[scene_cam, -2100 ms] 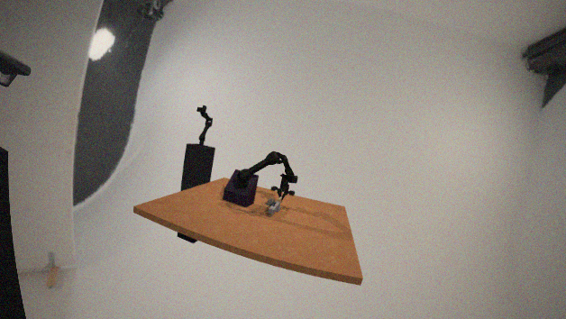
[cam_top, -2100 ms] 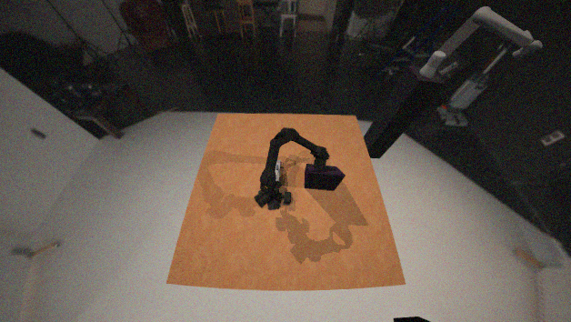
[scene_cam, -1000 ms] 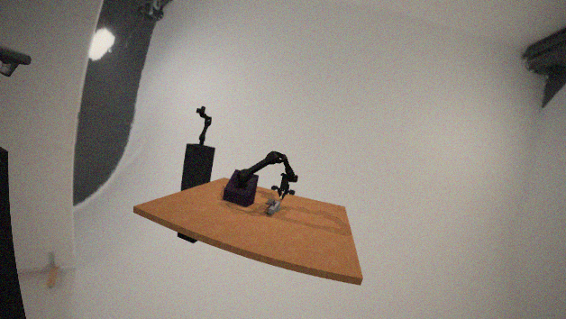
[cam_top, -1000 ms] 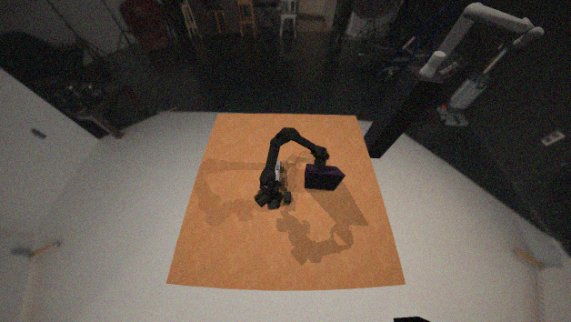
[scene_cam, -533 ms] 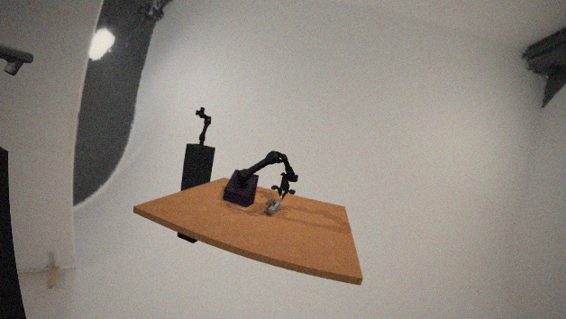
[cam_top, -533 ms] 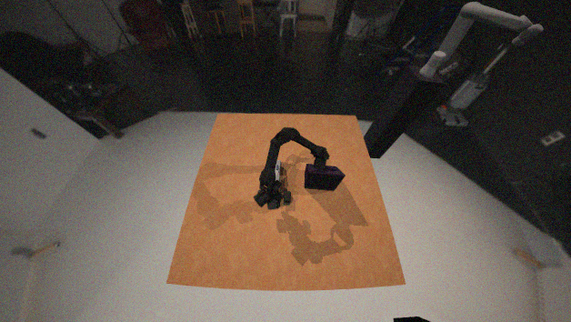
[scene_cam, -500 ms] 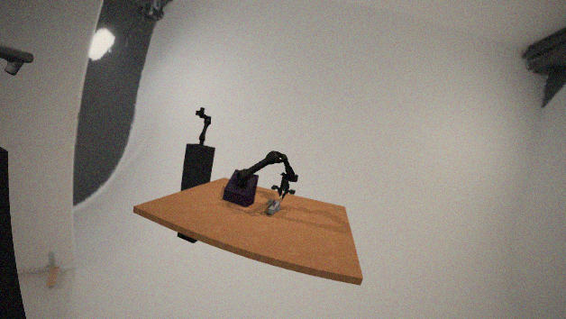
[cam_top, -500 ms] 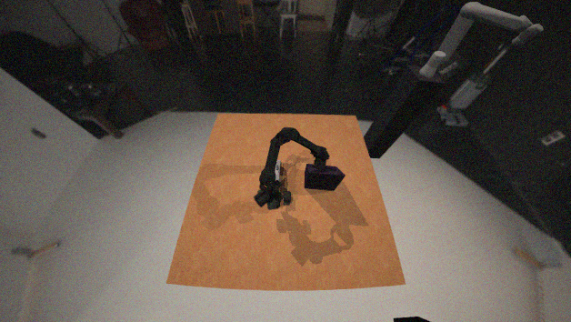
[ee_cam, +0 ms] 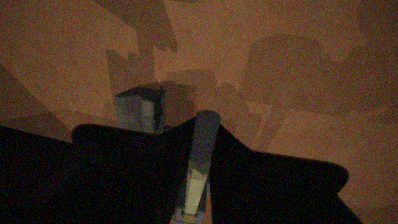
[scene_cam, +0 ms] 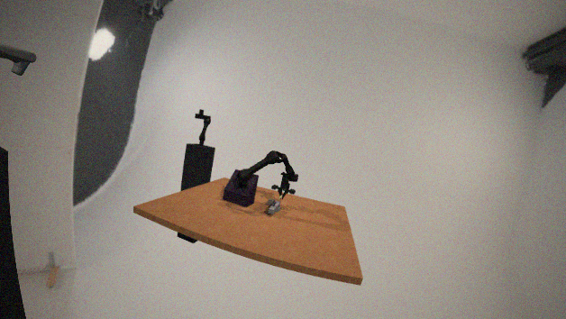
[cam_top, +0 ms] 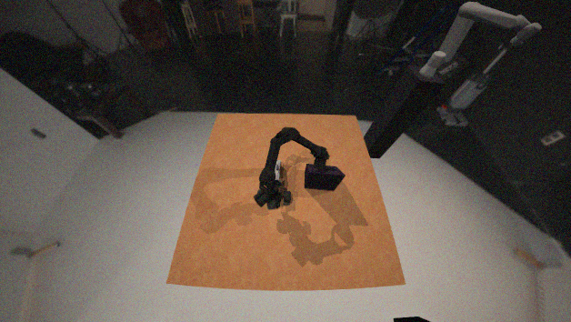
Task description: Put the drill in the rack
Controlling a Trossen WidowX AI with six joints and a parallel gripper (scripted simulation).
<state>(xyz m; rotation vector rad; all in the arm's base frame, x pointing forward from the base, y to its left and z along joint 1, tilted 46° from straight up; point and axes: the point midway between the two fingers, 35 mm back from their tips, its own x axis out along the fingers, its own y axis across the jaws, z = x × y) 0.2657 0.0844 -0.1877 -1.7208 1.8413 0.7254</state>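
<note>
The pale cylindrical drill lies 4 cm to the right of my gripper tip and 3 cm above it. From my gripper tip the other things lie so: grey rack 7 cm behind, 4 cm below, 3 cm to the right.
</note>
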